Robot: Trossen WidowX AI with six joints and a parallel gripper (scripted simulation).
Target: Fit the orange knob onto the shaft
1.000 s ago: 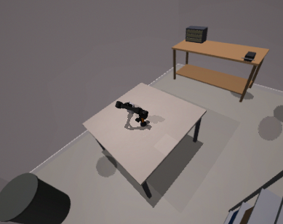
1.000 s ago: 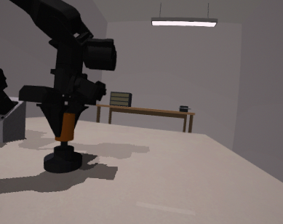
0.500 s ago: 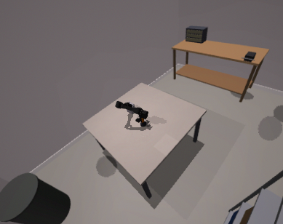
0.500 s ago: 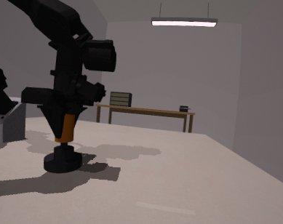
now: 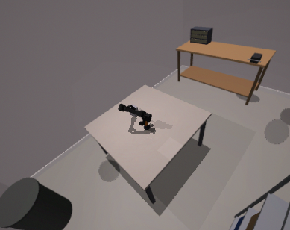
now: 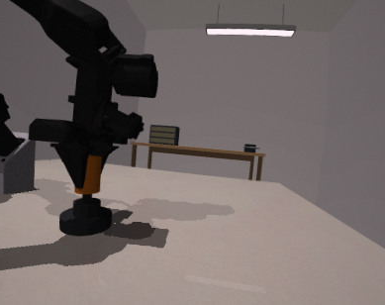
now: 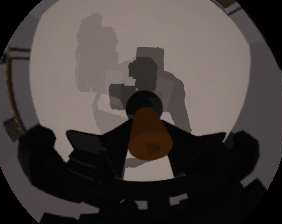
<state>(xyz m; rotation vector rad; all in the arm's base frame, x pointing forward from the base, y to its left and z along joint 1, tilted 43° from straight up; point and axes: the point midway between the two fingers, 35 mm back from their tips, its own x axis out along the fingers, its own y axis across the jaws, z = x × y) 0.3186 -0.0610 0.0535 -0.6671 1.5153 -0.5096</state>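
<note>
Now: the orange knob 20 mm above my gripper tip. Also, from my gripper tip: dark shaft 40 mm below.
</note>
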